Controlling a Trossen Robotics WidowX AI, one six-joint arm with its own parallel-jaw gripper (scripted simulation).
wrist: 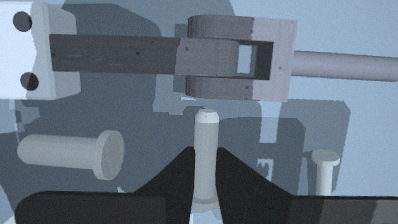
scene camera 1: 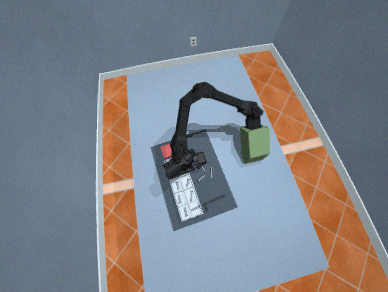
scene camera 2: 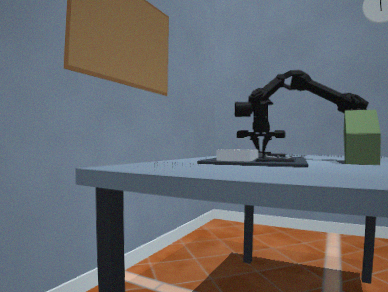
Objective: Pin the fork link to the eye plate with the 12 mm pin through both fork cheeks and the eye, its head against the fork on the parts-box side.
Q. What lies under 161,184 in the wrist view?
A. My gripper.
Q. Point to a dark mat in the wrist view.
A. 156,119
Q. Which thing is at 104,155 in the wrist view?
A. A thick headed pin.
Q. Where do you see a dark mat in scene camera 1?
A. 214,184
